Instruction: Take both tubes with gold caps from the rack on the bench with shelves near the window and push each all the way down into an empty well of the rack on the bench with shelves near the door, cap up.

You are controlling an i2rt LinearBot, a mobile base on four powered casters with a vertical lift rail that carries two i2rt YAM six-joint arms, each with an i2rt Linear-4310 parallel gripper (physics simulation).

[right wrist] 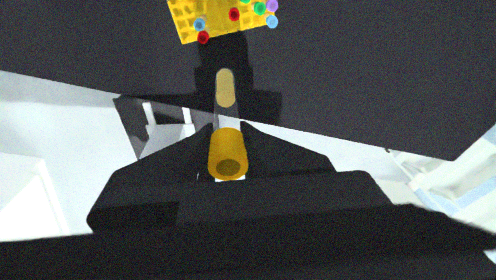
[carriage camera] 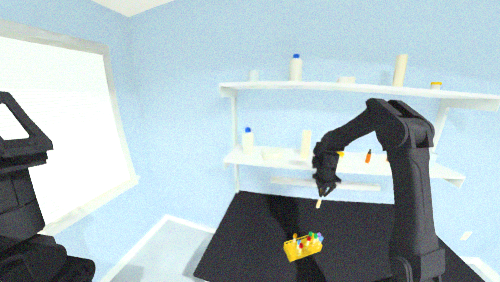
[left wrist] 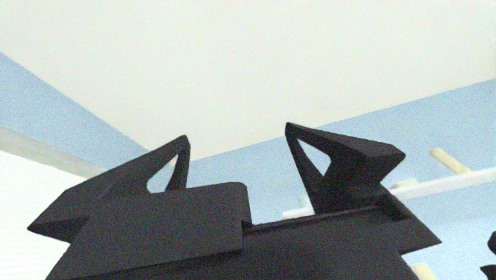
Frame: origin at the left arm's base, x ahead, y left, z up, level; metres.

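Where they show: left gripper, fingertip midpoint: (left wrist: 238,133); right gripper, fingertip midpoint: (right wrist: 227,130) (carriage camera: 322,197).
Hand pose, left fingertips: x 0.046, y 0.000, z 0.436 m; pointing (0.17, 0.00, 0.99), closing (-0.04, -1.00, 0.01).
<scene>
After its pixels a point has its place.
My right gripper (carriage camera: 326,191) @[z 0.005, x 0.369, y -0.675 m] (right wrist: 227,130) @[z 0.005, x 0.369, y -0.675 m] is shut on a gold-capped tube (carriage camera: 318,203) @[z -0.035, x 0.374, y -0.669 m] (right wrist: 227,150) @[z 0.042, x 0.383, y -0.676 m], which hangs cap up in the air above and behind the rack in the carriage view. The yellow rack (carriage camera: 295,256) @[z -0.417, x 0.367, y -0.616 m] (right wrist: 218,20) @[z -0.368, x 0.386, y -0.658 m] stands on the black bench (carriage camera: 240,240) @[z -0.425, x 0.498, y -0.307 m] (right wrist: 360,80) @[z -0.425, x 0.232, y -1.037 m], apart from the held tube. Another gold-capped tube (carriage camera: 295,236) @[z -0.311, x 0.420, y -0.616 m] stands at the rack's left part. Red, blue, green and purple caps also show in the rack. My left gripper (left wrist: 238,133) @[z 0.436, x 0.046, y 0.000 m] is open and empty, raised high, with part of it at the carriage view's left edge.
Two white wall shelves (carriage camera: 300,86) @[z 0.470, x 0.687, y -0.653 m] (carriage camera: 285,159) @[z 0.032, x 0.708, y -0.601 m] with bottles and boxes hang above the bench. A bright window (carriage camera: 65,125) @[z 0.293, x 0.731, y 0.952 m] is at the left. My right arm's dark shadow falls across the bench. White floor and furniture show beyond the bench edge in the right wrist view.
</scene>
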